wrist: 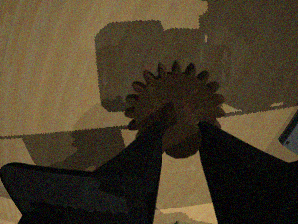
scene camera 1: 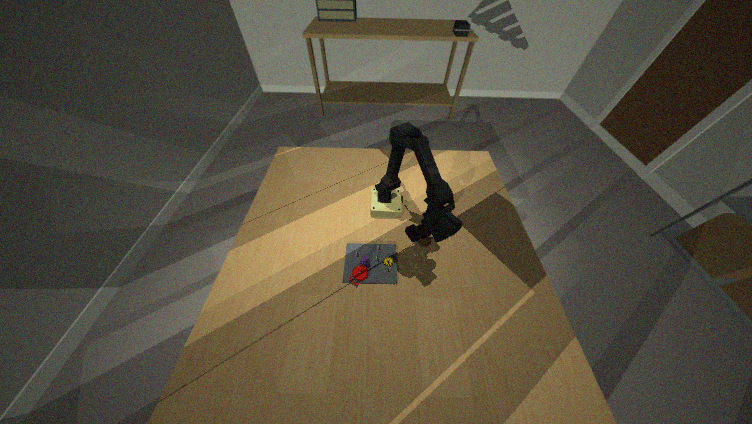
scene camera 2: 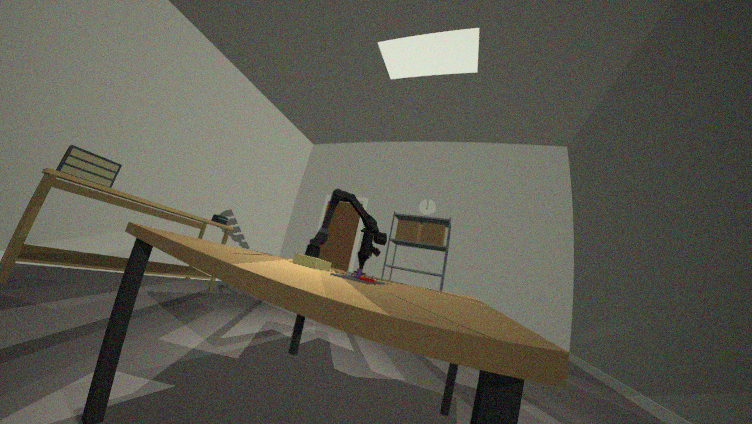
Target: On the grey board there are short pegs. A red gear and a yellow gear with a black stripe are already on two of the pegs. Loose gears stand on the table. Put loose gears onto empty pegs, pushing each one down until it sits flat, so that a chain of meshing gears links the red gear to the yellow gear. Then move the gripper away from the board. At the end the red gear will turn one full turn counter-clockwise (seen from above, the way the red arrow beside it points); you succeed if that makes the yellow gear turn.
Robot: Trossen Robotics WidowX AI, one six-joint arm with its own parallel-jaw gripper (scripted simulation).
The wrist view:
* my gripper: 179,129
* brown gear: 176,99, held by my gripper
